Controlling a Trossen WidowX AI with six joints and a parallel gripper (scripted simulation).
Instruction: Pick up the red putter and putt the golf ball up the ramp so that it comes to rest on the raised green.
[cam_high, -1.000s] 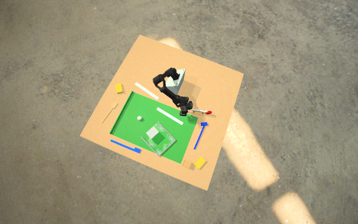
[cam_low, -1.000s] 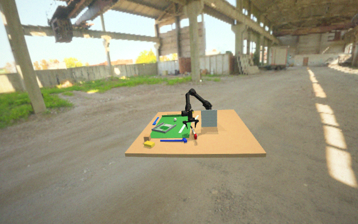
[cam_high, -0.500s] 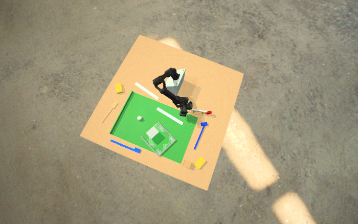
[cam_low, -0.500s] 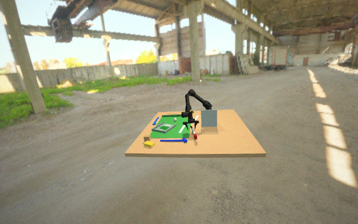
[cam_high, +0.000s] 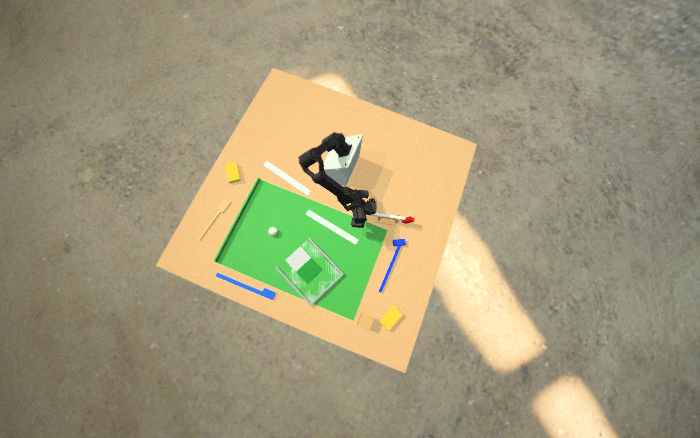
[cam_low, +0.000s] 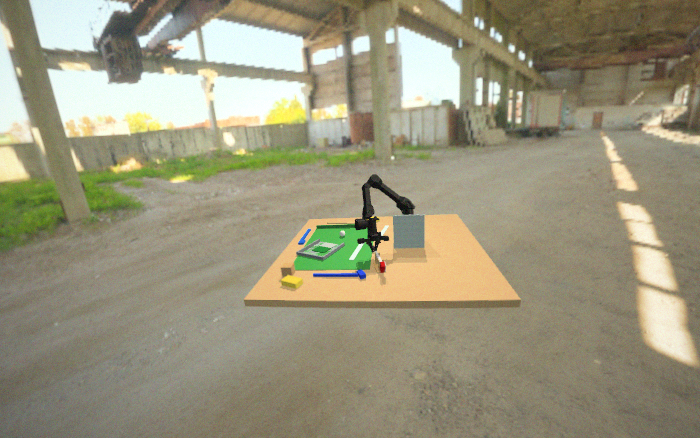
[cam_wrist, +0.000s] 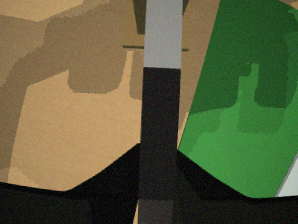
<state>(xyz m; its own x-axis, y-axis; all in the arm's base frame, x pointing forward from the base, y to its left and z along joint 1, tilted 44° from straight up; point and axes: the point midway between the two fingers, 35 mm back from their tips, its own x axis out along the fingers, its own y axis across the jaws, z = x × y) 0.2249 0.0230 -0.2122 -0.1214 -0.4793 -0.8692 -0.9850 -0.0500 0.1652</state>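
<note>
The red putter lies 110 mm to the left of my gripper tip, 30 mm above it and 20 mm behind it. Round my gripper tip: white golf ball (400 mm to the right, 220 mm ahead, 10 mm below); wooden stand (130 mm to the left, 20 mm behind); blue putter (210 mm to the left, 190 mm ahead, 20 mm below).
</note>
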